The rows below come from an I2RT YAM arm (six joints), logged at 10 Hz.
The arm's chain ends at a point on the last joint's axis. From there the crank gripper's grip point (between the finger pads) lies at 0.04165 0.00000 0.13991 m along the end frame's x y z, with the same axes.
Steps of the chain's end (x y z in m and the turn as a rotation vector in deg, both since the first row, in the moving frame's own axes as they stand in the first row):
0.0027, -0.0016, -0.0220, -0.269, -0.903, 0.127
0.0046, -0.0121, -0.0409, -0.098, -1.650, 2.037
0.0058, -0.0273, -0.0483, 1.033, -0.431, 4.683
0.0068, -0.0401, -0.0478, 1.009, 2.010, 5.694
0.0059, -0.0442, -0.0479, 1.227, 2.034, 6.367
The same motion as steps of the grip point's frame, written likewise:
0.0005, -0.0009, -0.0214, -0.269, -0.903, 0.127
0.0005, -0.0105, -0.0398, -0.098, -1.650, 2.037
0.0047, -0.0265, -0.0480, 1.033, -0.431, 4.683
0.0116, -0.0382, -0.0493, 1.009, 2.010, 5.694
0.0107, -0.0423, -0.0494, 1.227, 2.034, 6.367

